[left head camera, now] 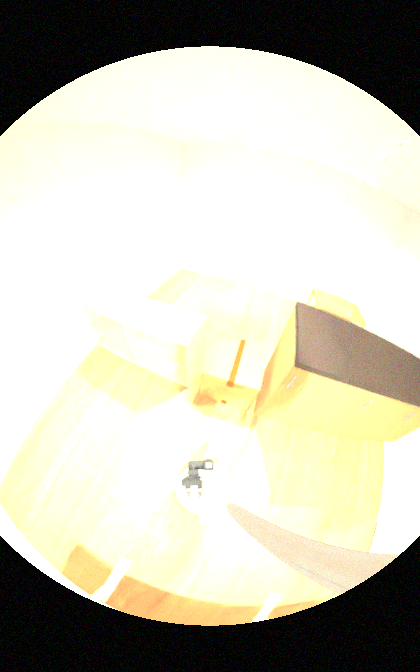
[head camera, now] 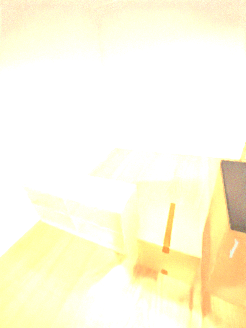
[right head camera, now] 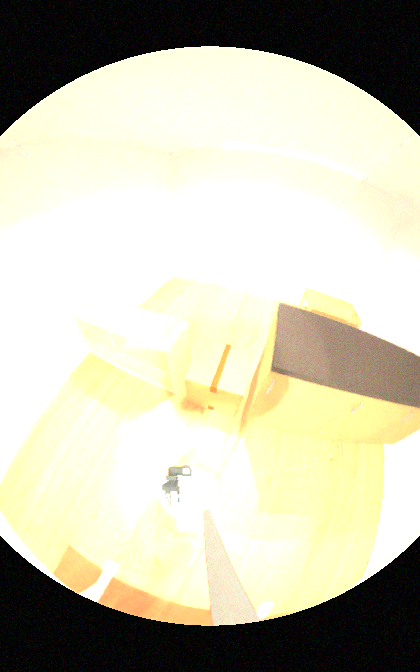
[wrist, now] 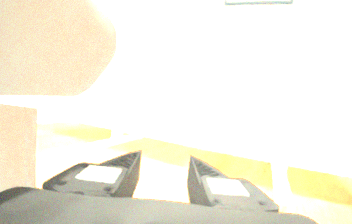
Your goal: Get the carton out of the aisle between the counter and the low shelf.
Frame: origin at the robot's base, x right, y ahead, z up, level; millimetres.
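Seen in the pictures: gripper, fingertip midpoint: [wrist: 164, 167].
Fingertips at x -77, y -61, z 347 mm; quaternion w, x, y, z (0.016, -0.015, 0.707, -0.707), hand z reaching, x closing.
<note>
Pixels of each thing's top centre, then the offset from my fingertips to it. "*": a spot on its surface instead.
- carton at its top centre: [head camera: 170, 222] dy +1031, dx +340, dz +31 mm
- picture frame at a spot on its surface: [wrist: 258, 3] * dy -1506, dx -555, dz +892 mm
The carton [head camera: 175, 262] [left head camera: 215, 362] [right head camera: 205, 374] stands on the floor in the aisle, with an orange-brown tape strip along its pale top. The low shelf [head camera: 131, 220] [left head camera: 196, 352] [right head camera: 178, 362], washed out white, is on its left, very close. The counter [head camera: 220, 265] [left head camera: 345, 350] [right head camera: 330, 345], with a dark top and yellowish front, is on its right. My gripper [wrist: 164, 167] is open, its two fingers apart with nothing between them. It is away from the carton, which does not show in the wrist view. Glare hides most edges.
White legs [left head camera: 114, 577] [right head camera: 102, 580] [wrist: 280, 185] of a piece of furniture stand over shaded floor at the bottom of both side head views. A yellowish box-like piece [left head camera: 337, 304] [right head camera: 330, 305] stands behind the counter. The lower edge of a picture frame [wrist: 258, 3] shows high in the wrist view.
</note>
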